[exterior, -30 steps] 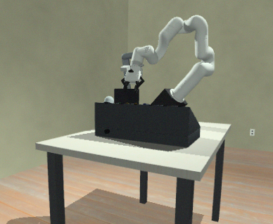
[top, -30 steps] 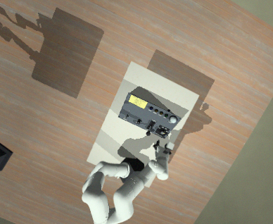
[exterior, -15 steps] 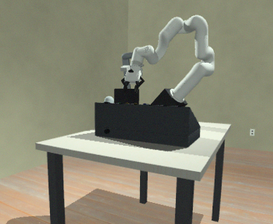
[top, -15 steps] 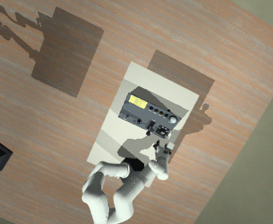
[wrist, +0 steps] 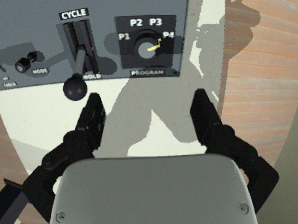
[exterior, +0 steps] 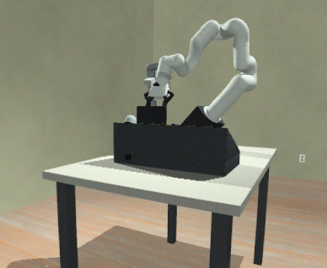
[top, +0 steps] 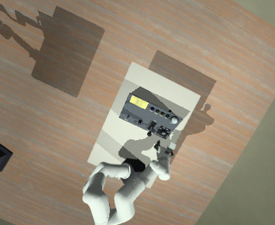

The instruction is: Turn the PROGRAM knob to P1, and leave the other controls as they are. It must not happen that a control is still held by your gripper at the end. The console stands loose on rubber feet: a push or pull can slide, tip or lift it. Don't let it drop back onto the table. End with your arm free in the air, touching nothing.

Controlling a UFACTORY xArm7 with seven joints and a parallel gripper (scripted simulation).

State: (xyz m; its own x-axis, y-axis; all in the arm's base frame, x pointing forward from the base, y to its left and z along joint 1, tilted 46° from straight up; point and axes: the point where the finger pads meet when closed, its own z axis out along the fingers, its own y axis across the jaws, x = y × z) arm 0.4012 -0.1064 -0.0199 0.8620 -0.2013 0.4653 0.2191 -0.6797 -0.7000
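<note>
My hand is 130 mm above the cycle lever, 120 mm to the right of it and 10 mm short of it. From my hand the other things lie so: dark grey console: 190 mm to the left, 160 mm below, 50 mm ahead; then small knob: 240 mm to the left, 130 mm below.
</note>
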